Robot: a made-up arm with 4 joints. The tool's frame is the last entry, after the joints. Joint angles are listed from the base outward.
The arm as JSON. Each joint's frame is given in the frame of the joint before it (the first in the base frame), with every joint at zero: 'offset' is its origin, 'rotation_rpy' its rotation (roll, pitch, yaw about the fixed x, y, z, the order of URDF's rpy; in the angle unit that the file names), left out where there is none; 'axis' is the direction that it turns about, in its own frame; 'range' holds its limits. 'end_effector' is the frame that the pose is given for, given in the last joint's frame.
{
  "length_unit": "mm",
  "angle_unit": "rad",
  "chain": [
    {
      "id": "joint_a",
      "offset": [
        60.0,
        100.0,
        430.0
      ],
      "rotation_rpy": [
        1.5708,
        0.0,
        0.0
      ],
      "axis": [
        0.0,
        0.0,
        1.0
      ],
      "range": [
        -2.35,
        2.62
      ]
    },
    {
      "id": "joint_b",
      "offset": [
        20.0,
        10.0,
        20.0
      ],
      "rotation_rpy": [
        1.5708,
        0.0,
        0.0
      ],
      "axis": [
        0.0,
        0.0,
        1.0
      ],
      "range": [
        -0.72,
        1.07
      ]
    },
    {
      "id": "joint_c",
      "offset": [
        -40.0,
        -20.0,
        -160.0
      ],
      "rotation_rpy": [
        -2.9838,
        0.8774,
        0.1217
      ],
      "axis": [
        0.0,
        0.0,
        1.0
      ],
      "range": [
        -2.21,
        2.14
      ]
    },
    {
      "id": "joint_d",
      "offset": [
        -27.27,
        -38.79,
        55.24
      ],
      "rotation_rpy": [
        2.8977,
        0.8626,
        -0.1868
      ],
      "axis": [
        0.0,
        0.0,
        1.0
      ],
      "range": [
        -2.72,
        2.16
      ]
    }
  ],
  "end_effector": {
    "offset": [
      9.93,
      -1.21,
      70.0
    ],
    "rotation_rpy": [
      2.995,
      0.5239,
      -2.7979
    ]
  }
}
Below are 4 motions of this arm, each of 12 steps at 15 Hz.
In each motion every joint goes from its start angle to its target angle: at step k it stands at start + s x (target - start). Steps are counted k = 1, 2, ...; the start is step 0. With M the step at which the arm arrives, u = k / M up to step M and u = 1 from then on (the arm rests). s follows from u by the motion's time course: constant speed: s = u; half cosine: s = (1 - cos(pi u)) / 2; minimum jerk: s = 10 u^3 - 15 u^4 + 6 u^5.
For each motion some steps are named. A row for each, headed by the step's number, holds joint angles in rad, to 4 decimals.
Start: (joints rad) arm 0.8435 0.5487 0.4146 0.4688
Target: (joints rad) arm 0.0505 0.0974 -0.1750 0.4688
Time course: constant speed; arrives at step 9
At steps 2, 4, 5, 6, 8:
2: 0.6673 0.4484 0.2836 0.4688
4: 0.4911 0.3481 0.1526 0.4688
5: 0.4029 0.2980 0.0870 0.4688
6: 0.3148 0.2478 0.0215 0.4688
8: 0.1386 0.1475 -0.1095 0.4688

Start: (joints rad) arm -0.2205 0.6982 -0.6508 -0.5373
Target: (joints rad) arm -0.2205 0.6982 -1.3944 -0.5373
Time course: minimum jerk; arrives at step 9
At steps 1, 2, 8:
1: -0.2205 0.6982 -0.6594 -0.5373
2: -0.2205 0.6982 -0.7076 -0.5373
8: -0.2205 0.6982 -1.3858 -0.5373

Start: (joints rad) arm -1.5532 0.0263 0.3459 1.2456
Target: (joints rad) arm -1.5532 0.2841 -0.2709 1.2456
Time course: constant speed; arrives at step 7
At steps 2, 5, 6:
2: -1.5532 0.1000 0.1697 1.2456
5: -1.5532 0.2104 -0.0947 1.2456
6: -1.5532 0.2473 -0.1828 1.2456

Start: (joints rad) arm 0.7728 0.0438 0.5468 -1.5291
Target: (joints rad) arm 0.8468 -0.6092 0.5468 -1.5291
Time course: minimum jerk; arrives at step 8
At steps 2, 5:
2: 0.7805 -0.0238 0.5468 -1.5291
5: 0.8264 -0.4295 0.5468 -1.5291

